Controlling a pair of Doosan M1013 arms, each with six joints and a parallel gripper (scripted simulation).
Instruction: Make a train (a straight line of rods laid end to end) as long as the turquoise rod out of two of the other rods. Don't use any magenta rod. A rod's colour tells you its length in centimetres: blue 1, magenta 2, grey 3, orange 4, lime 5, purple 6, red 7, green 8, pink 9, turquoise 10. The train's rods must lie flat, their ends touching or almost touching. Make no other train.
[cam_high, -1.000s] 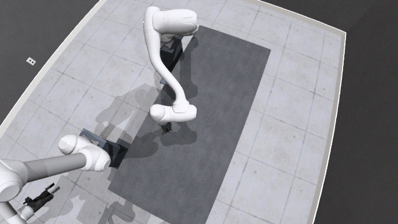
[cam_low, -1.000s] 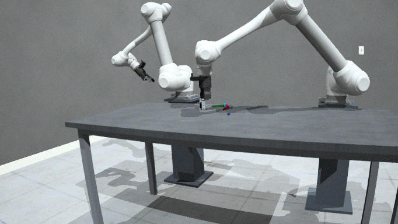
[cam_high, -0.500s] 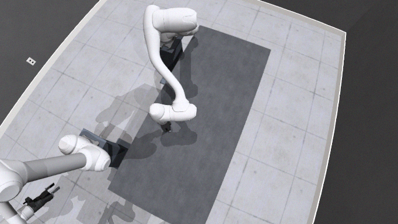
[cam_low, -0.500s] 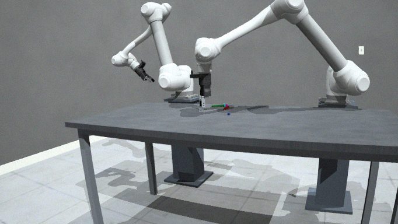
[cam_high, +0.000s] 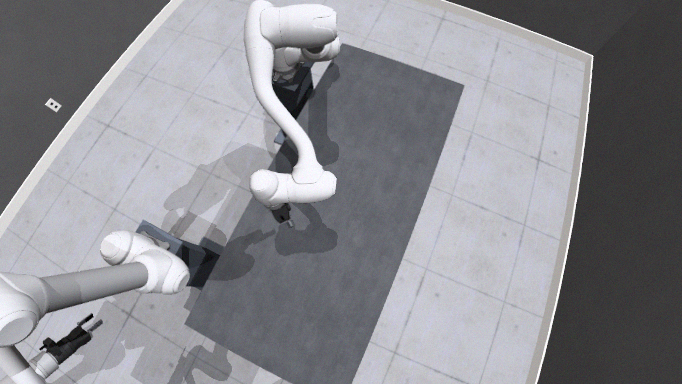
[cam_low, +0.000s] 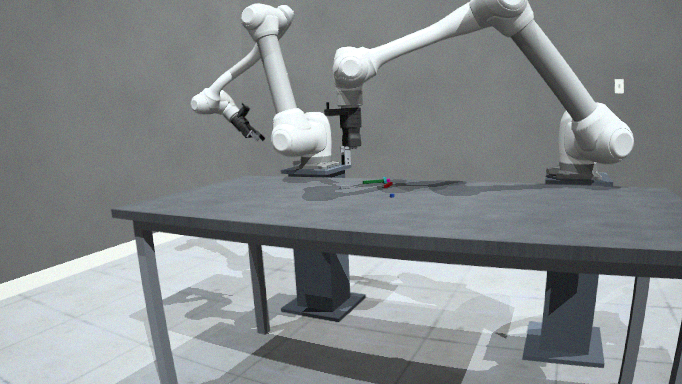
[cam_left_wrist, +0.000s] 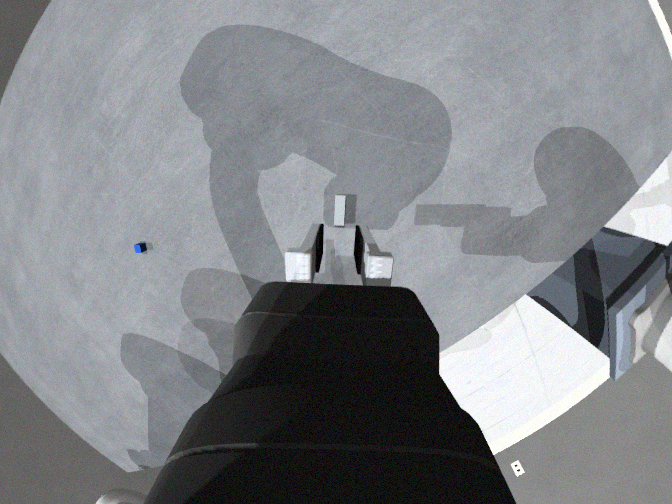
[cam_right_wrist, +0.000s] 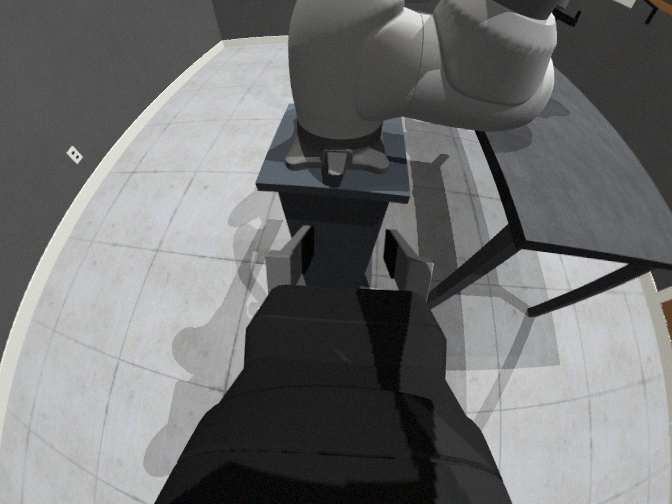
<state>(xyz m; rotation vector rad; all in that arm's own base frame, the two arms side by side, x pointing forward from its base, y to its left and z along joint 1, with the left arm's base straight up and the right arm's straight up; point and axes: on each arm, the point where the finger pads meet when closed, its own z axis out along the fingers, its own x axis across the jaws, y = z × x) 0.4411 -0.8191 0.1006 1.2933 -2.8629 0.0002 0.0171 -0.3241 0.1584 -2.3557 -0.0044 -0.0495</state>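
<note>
My left hand is 130 mm to the right of the red rod, 100 mm above it and 80 mm past it. Round my left hand: grey rod (100 mm below, 10 mm to the right, 10 mm ahead); then green rod (130 mm behind, 100 mm below, 40 mm to the left); then turquoise rod (180 mm behind, 100 mm below, 70 mm to the left).
</note>
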